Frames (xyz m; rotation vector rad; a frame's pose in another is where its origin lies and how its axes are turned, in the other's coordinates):
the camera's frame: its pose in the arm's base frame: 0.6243 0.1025 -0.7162 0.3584 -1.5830 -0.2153
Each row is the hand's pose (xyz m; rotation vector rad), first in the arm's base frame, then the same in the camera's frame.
Working: the arm's base frame: its pose in the camera's frame: 0.7151 0.2172 0.5955 -0.3584 1.5830 0.2153

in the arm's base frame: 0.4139 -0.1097 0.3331 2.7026 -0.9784 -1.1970
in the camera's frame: 1.0590 0.1939 0.1766 0.8813 -0.4611 -2.0773
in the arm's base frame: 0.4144 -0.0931 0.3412 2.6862 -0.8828 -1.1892
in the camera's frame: 1.0607 0.2122 0.1744 0.8732 -0.3740 -2.1019
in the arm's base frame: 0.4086 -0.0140 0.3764 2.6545 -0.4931 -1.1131
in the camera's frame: 1.0654 0.2988 0.1719 0.8915 -0.0269 -2.1995
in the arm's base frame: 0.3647 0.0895 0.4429 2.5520 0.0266 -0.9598
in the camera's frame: 1.0912 0.4228 0.2039 0.9195 0.4874 -2.2774
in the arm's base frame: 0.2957 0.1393 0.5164 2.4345 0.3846 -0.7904
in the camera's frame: 1.1432 0.5016 0.2649 0.9580 0.8957 -2.2665
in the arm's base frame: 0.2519 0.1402 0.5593 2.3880 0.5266 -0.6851
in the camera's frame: 1.1836 0.5218 0.3063 1.0043 1.0715 -2.2361
